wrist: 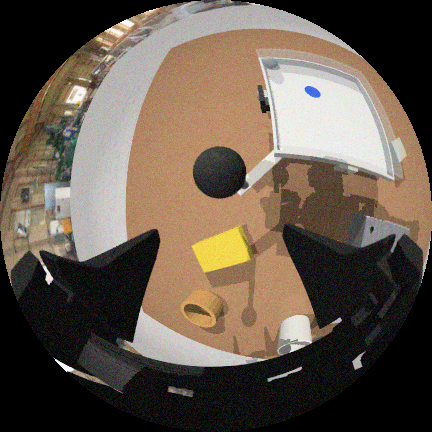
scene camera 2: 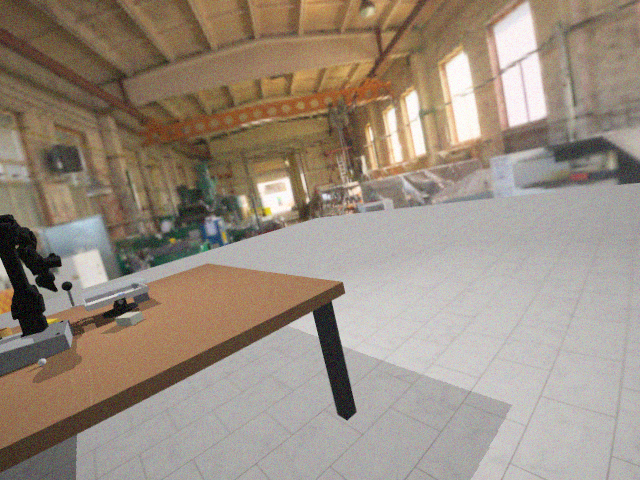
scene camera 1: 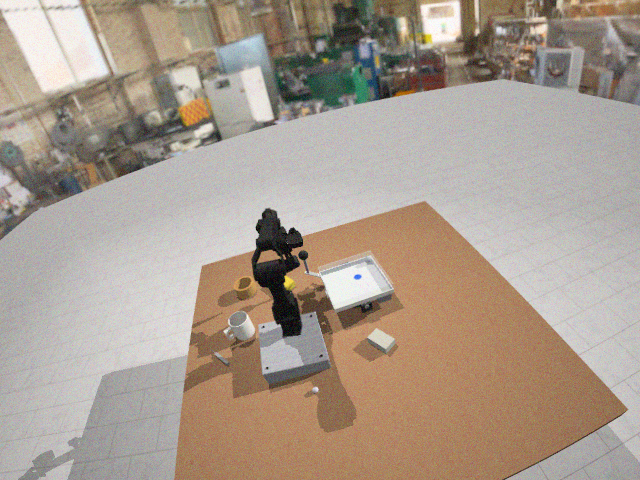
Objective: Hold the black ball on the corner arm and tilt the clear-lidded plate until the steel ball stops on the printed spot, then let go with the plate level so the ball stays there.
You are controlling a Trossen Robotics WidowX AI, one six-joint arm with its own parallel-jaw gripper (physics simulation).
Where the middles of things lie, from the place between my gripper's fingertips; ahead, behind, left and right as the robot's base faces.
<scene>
Now: the yellow block [wrist: 229, 247] 150 mm below my hand, 90 mm behind it and 30 mm to the left of it. From my hand the other things lie so: white mug [wrist: 294, 332]: 240 mm behind, 220 mm to the right, 120 mm below.
</scene>
